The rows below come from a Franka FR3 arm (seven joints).
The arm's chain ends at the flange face. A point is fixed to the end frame.
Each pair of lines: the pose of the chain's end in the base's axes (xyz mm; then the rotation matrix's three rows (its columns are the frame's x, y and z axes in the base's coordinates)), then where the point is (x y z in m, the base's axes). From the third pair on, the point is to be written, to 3 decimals.
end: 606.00 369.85 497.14; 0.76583 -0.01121 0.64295; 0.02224 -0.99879 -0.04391; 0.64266 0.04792 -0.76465
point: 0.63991 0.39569 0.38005
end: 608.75 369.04 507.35; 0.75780 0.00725 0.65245; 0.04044 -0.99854 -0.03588; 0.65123 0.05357 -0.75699
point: 0.64351 0.39487 0.39051
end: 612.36 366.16 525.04; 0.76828 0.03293 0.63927; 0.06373 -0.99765 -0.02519; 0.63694 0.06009 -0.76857
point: 0.644 0.392 0.407
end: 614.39 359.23 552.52; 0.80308 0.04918 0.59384; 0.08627 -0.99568 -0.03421; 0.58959 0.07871 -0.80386
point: 0.639 0.383 0.433
